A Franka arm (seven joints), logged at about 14 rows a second.
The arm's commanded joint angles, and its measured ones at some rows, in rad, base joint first. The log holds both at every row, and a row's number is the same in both.
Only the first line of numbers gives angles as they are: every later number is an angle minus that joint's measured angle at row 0.
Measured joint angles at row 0: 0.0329, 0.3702, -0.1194, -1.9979, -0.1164, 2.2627, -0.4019
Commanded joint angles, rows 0 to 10: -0.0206, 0.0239, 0.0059, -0.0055, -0.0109, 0.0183, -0.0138; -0.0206, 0.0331, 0.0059, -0.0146, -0.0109, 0.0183, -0.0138; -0.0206, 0.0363, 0.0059, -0.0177, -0.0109, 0.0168, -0.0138; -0.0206, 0.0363, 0.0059, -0.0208, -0.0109, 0.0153, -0.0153; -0.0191, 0.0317, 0.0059, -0.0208, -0.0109, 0.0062, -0.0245; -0.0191, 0.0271, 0.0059, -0.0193, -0.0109, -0.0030, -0.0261; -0.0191, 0.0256, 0.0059, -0.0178, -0.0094, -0.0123, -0.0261; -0.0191, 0.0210, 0.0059, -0.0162, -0.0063, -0.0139, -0.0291; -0.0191, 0.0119, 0.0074, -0.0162, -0.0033, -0.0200, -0.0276; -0.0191, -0.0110, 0.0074, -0.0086, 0.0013, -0.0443, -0.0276; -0.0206, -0.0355, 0.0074, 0.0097, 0.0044, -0.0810, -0.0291
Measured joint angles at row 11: -0.0087, 0.0270, -0.0003, -0.0057, 0.0001, -0.0151, -0.0103
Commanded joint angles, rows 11 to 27: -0.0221, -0.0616, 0.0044, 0.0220, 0.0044, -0.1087, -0.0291; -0.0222, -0.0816, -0.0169, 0.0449, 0.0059, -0.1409, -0.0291; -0.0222, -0.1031, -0.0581, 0.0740, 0.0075, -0.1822, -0.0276; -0.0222, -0.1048, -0.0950, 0.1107, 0.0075, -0.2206, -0.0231; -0.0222, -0.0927, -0.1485, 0.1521, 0.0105, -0.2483, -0.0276; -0.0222, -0.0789, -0.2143, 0.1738, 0.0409, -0.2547, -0.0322; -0.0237, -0.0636, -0.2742, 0.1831, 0.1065, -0.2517, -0.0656; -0.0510, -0.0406, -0.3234, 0.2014, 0.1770, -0.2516, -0.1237; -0.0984, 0.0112, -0.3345, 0.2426, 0.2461, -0.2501, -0.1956; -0.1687, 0.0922, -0.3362, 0.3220, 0.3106, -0.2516, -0.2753; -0.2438, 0.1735, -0.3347, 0.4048, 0.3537, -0.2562, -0.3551; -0.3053, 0.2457, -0.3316, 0.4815, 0.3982, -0.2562, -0.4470; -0.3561, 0.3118, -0.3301, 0.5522, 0.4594, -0.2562, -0.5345; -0.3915, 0.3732, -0.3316, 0.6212, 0.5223, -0.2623, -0.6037; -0.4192, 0.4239, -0.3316, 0.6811, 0.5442, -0.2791, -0.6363; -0.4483, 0.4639, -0.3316, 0.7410, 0.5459, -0.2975, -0.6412; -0.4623, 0.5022, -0.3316, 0.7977, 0.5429, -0.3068, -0.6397
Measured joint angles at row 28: -0.4289, 0.3949, -0.3381, 0.6122, 0.5228, -0.2413, -0.6269
